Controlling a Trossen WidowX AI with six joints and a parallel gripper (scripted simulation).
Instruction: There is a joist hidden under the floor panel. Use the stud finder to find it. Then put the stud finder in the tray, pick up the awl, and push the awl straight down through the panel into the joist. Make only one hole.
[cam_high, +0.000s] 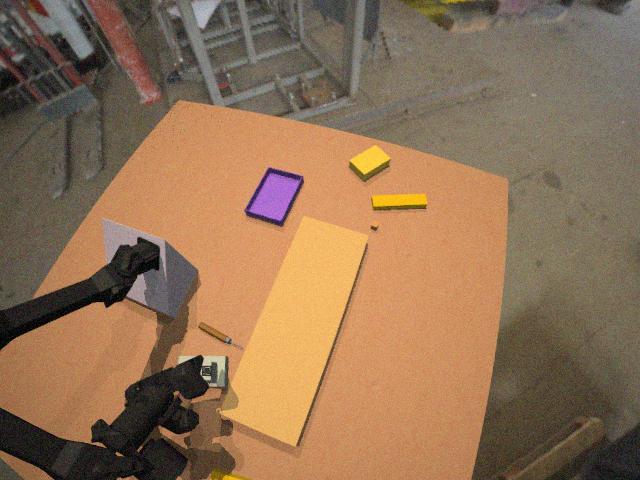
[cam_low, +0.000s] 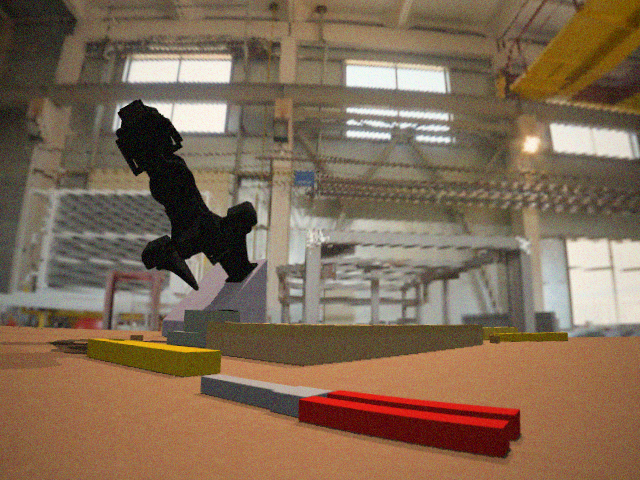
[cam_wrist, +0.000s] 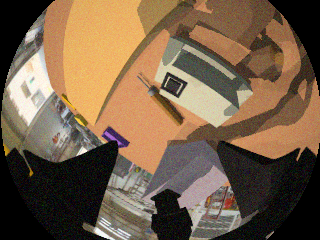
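My gripper tip is 7 cm above the stud finder, 1 cm to the left of it and 1 cm short of it. Round my gripper tip: yellow block: 71 cm to the left, 19 cm ahead, 9 cm below; then awl: 10 cm below, 8 cm to the left, 1 cm ahead; then purple tray: 50 cm to the left, 10 cm below, 4 cm behind.
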